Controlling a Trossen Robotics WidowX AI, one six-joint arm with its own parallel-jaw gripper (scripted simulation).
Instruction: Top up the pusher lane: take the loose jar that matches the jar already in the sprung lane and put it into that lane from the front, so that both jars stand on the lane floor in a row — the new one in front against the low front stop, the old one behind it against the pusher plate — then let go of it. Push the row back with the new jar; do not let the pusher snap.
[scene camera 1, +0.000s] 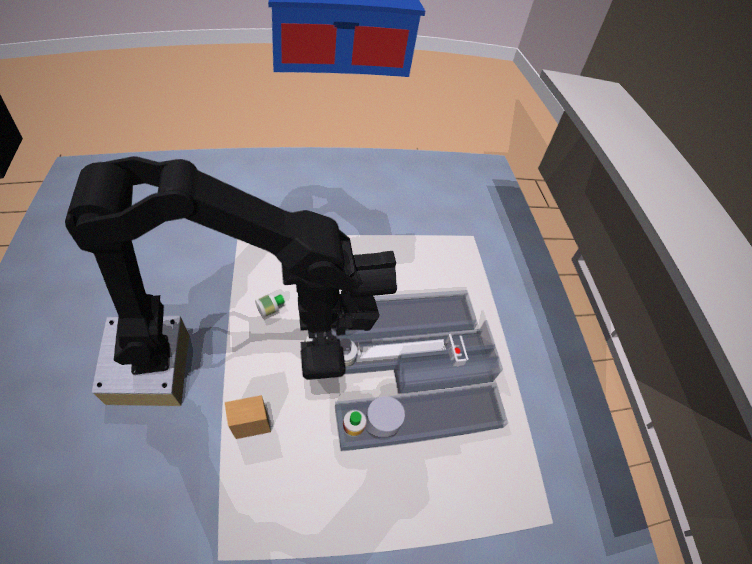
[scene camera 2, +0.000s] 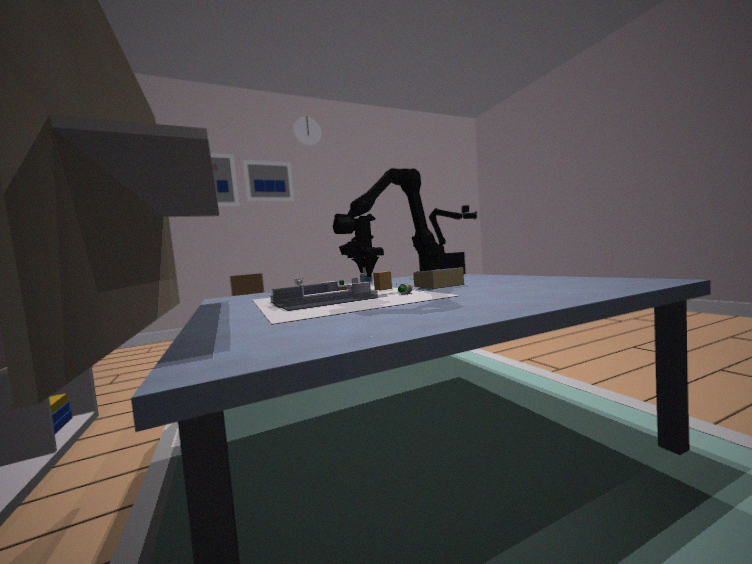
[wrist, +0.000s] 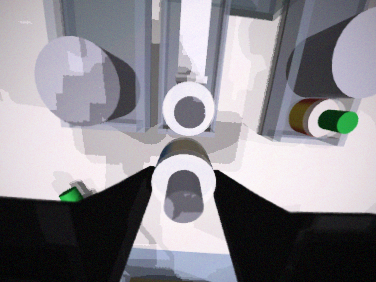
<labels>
My gripper (scene camera 1: 318, 345) is 0.74 m from the lens. A box (scene camera 1: 247, 417): 0.69 m from the lens. A wide cylinder (scene camera 1: 385, 415) is 0.71 m from the lens.
</labels>
